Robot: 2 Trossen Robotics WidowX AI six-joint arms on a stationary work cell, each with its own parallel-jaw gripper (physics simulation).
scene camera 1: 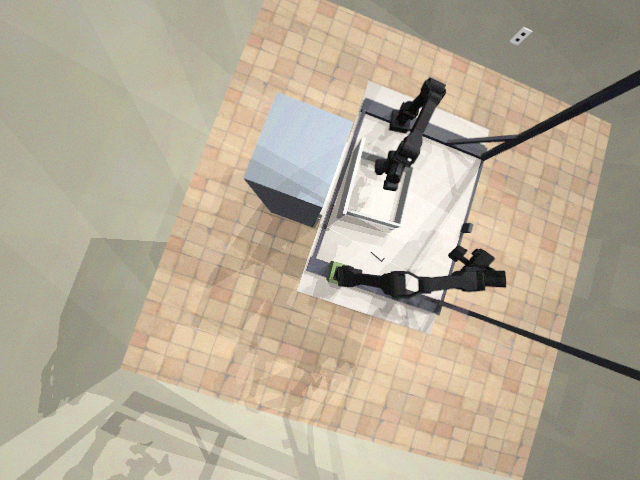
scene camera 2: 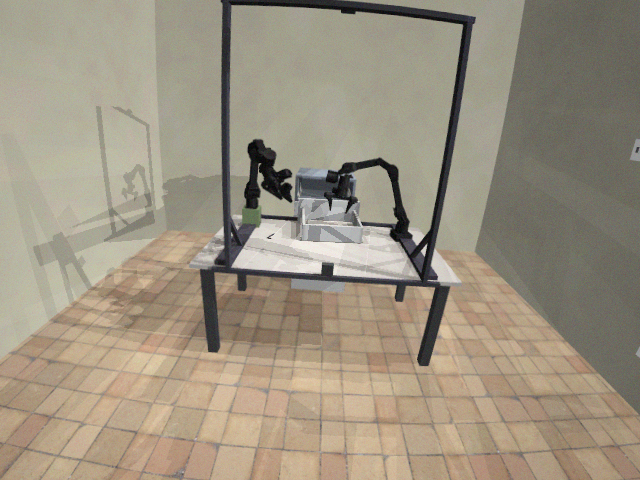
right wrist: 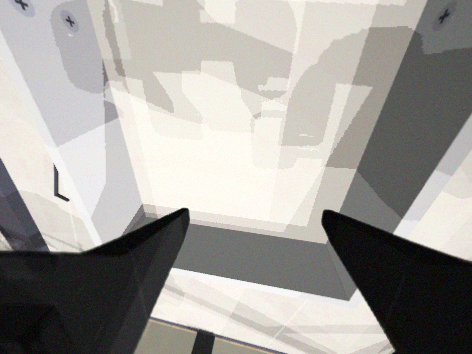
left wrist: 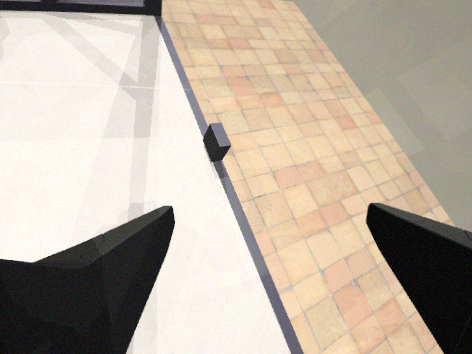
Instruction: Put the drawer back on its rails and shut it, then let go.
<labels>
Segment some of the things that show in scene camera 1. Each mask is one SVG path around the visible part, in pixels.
A white drawer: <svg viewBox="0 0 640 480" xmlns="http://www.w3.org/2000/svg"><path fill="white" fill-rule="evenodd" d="M362 137L353 151L336 218L340 219L343 216L395 230L402 227L416 166L411 165L410 168L404 168L397 191L384 190L383 183L387 174L376 175L374 166L377 159L387 160L387 156L363 149L365 137Z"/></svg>
</labels>
